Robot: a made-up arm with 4 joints.
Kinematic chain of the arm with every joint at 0, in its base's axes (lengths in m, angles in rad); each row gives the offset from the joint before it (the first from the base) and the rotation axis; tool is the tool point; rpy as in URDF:
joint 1: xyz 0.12 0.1 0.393 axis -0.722 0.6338 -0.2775
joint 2: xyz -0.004 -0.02 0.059 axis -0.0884 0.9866 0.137
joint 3: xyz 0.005 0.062 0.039 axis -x
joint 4: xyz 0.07 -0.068 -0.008 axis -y
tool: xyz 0.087 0.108 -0.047 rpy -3.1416 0 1.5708
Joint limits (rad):
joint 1: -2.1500..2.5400
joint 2: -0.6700..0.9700
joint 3: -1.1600..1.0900
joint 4: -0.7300..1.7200
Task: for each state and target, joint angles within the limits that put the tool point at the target. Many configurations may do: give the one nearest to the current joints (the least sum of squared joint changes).
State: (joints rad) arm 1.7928 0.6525 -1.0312 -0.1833
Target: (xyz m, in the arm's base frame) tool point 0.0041 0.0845 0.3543
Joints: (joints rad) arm 2.5328 0.9700 -0.2700 -0.7237
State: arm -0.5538 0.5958 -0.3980 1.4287
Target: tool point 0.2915 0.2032 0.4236
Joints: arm 0.2362 0.5261 0.1461 1.3574
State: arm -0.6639 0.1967 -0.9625 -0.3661
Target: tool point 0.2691 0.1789 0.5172
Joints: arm -0.3113 0.2806 -1.1363 0.3479
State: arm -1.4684 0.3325 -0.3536 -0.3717
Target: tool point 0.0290 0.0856 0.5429
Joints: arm -1.8433 0.3129 -0.8009 -0.6523
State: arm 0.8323 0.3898 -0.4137 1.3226
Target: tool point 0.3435 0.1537 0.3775
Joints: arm 1.1257 -0.0896 -0.5889 1.1215
